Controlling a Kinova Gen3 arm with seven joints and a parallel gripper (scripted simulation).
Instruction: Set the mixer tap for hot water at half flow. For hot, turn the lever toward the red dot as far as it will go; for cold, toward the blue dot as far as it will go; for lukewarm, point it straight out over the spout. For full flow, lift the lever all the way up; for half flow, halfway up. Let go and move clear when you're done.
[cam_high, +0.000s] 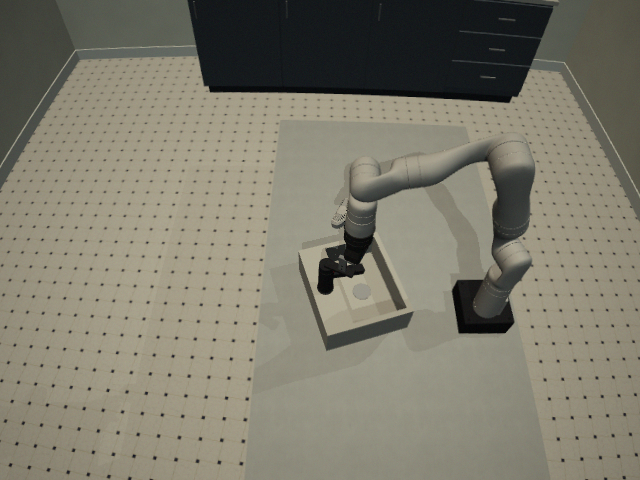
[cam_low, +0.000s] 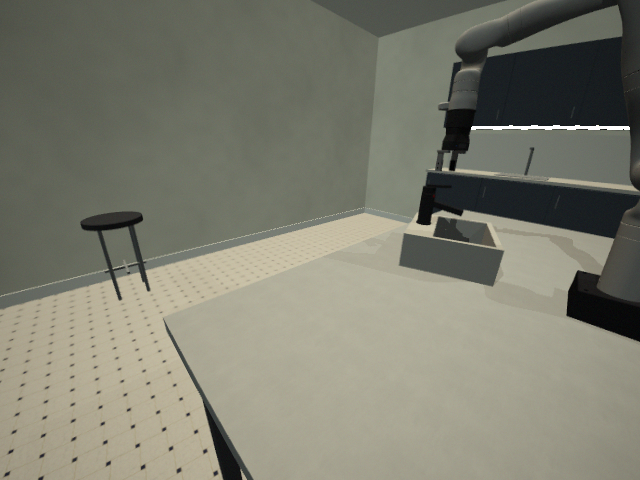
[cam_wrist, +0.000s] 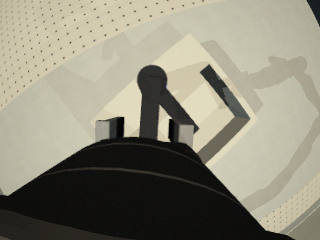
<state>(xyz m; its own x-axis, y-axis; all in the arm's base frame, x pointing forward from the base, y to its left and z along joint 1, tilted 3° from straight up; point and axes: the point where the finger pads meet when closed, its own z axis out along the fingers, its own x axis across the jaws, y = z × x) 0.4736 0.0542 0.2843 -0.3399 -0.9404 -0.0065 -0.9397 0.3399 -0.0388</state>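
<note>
Right now the lever is 7 cm below my hand, 2 cm ahead of it and 1 cm to the right of it. From my hand the other things lie so: sink basin (30 cm below, 7 cm to the right, 5 cm behind).
</note>
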